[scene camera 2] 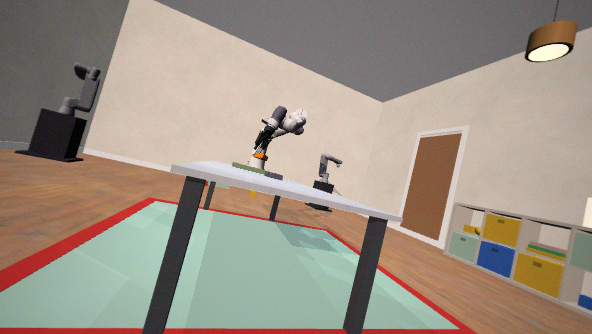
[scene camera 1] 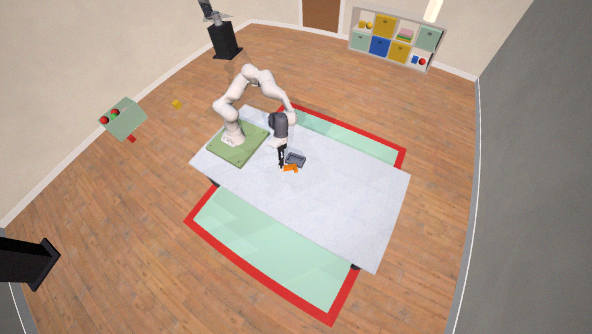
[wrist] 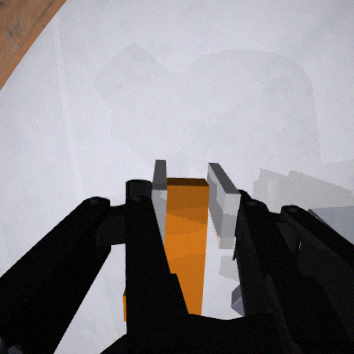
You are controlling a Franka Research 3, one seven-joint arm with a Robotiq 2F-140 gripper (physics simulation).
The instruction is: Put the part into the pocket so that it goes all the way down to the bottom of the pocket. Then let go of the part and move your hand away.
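Observation:
The orange L-shaped part is between the two finger pads of my gripper, which is shut on its long bar. In scene camera 2 the part hangs a little above the table top. Its short leg is largely hidden behind a finger in the wrist view. The dark grey tray with the pocket lies on the table beside the part, on the side toward the back edge in scene camera 1. The part is outside the pocket. The inside of the pocket is too small to make out.
The pale table carries the green base plate of the arm, left of the tray in scene camera 1. A green mat with a red border lies under the table. A shelf unit stands against the far wall.

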